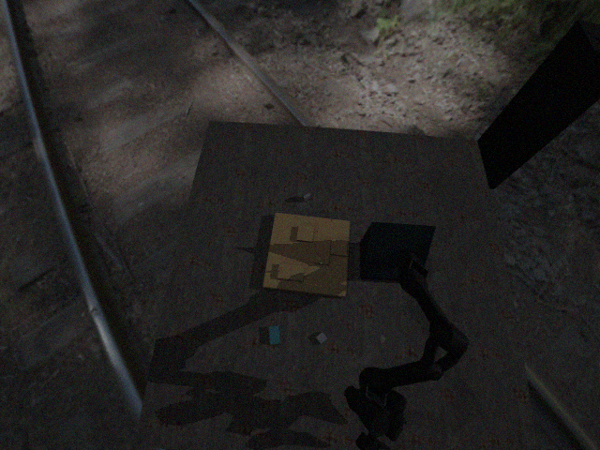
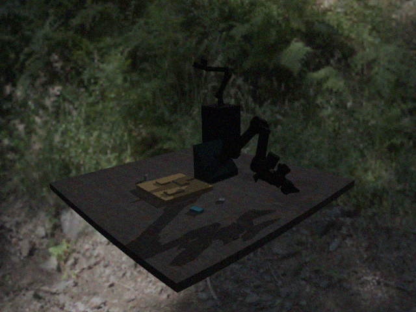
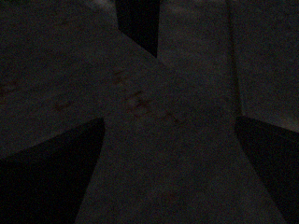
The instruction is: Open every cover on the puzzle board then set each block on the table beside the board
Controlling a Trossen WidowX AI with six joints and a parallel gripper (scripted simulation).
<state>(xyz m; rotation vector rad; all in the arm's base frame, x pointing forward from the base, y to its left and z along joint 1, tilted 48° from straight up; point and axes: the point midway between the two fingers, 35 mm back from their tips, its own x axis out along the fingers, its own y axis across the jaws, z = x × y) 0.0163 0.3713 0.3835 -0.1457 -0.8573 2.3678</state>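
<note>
The teal block is 42 cm ahead of my gripper tip, 23 cm to the right of it and 6 cm below it. From my gripper tip the other things lie so: tan puzzle board (34 cm ahead, 53 cm to the right, 5 cm below).
</note>
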